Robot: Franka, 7 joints.
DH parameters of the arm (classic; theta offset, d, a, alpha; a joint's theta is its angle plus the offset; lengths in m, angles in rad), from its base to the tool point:
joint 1: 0 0.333 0 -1.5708
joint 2: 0 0 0 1.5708
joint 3: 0 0.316 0.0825 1.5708
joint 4: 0 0 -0.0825 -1.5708
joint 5: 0 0.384 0 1.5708
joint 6: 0 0 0.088 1.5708
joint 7: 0 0.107 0 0
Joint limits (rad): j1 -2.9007..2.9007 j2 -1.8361..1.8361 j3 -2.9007..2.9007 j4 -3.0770..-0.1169 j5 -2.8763..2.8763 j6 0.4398..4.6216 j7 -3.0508..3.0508
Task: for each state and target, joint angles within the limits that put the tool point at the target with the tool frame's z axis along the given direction. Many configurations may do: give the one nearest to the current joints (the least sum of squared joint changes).
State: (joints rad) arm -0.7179 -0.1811 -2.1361 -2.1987 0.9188 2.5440 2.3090
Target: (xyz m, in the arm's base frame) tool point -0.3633 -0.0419 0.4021 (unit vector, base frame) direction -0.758 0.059 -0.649
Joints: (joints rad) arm -0.4986 0.5986 -2.2696 -2.7597 1.5477 3.1006 2.3090
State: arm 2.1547 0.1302 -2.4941 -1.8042 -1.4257 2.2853 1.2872
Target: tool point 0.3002 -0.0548 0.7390 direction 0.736 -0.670 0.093
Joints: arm 2.3001 0.9844 -2.9007 -2.4258 -1.0180 3.0830 1.2872
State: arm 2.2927 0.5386 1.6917 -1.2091 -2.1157 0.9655 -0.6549
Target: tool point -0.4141 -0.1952 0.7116 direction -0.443 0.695 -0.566
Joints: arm 2.2740 0.7933 2.2590 -1.7357 -1.6678 0.7567 -0.6549
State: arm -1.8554 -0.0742 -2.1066 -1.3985 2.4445 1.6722 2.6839
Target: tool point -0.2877 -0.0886 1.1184 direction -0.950 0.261 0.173
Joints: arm -2.3319 0.6091 -2.8296 -0.5640 1.8085 1.9214 2.6839
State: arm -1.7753 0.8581 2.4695 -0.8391 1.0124 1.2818 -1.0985
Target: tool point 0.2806 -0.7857 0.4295 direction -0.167 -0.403 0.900
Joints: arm -1.4311 1.7298 2.2968 -0.5085 1.2401 2.0102 -1.0985
